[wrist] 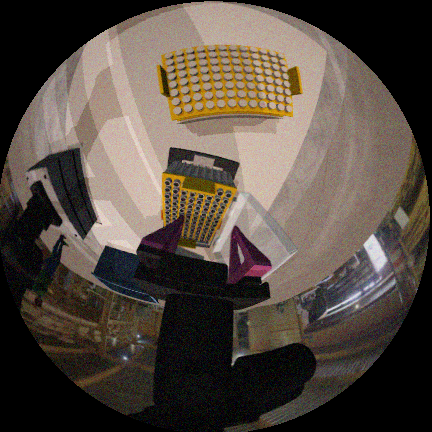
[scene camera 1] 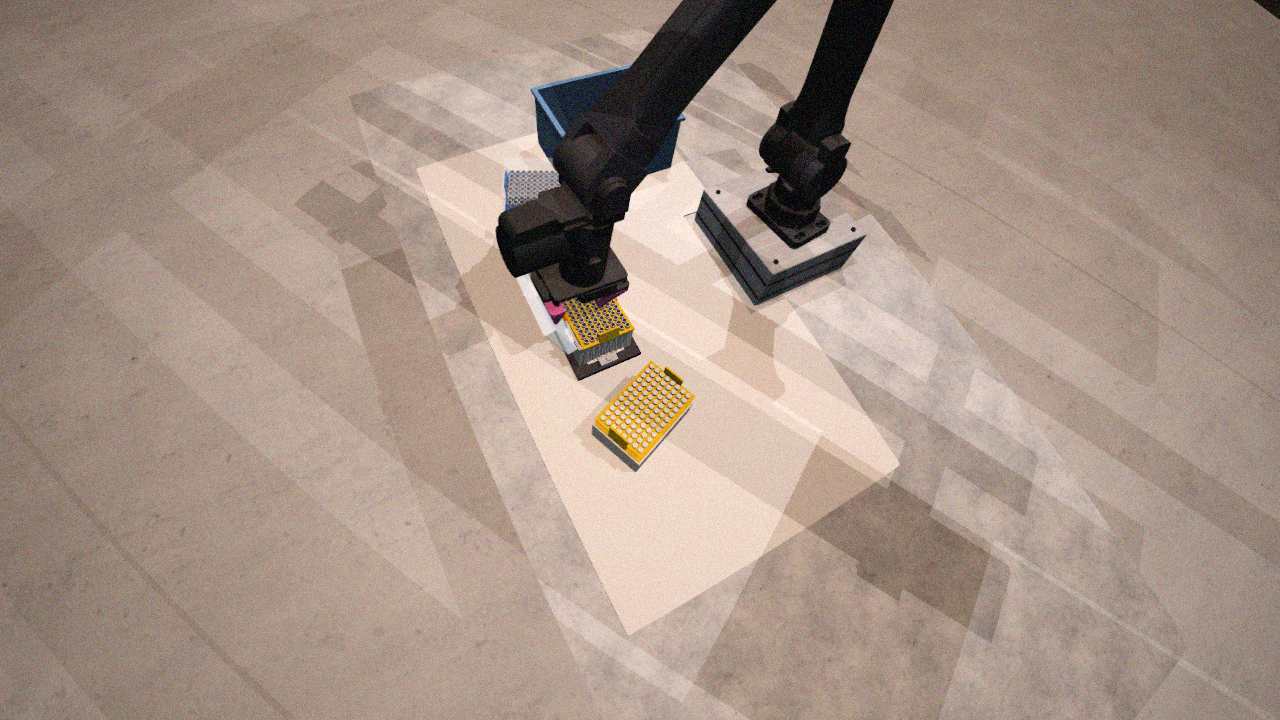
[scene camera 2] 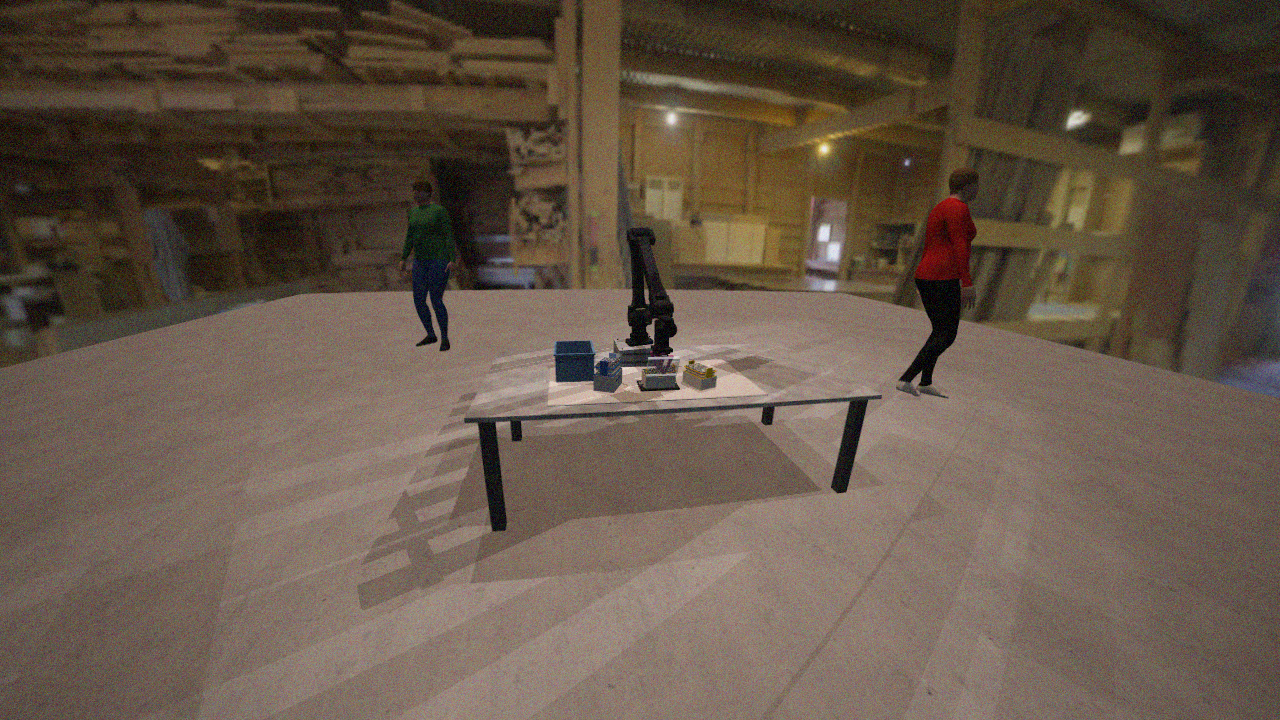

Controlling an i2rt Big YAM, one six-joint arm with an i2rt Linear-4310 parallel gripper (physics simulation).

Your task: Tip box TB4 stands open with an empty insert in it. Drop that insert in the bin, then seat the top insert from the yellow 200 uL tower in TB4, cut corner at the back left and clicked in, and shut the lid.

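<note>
Tip box TB4 (scene camera 1: 617, 343) (scene camera 2: 660, 381) (wrist: 200, 171) stands with its clear lid (scene camera 1: 539, 313) (wrist: 270, 231) open along one long side. The yellow insert (scene camera 1: 597, 324) (wrist: 200, 199) sits on top of it, its holes dark and empty. My gripper (scene camera 1: 581, 304) (wrist: 208, 222) is open and empty; its magenta fingers stand apart over the insert's far part, one toward each long side, the lid-side one in front of the lid in the wrist view. Finger contact is unclear. The yellow tower (scene camera 1: 644, 411) (scene camera 2: 699, 377) (wrist: 229, 82) stands separately, its top insert full of pale tips.
The blue bin (scene camera 1: 552, 134) (scene camera 2: 573, 362) (wrist: 119, 272) stands behind TB4, partly hidden by the arm. A blue-and-grey rack (scene camera 1: 529, 185) (scene camera 2: 607, 376) stands between bin and TB4. The arm's base block (scene camera 1: 729, 246) (wrist: 70, 190) is off to one side.
</note>
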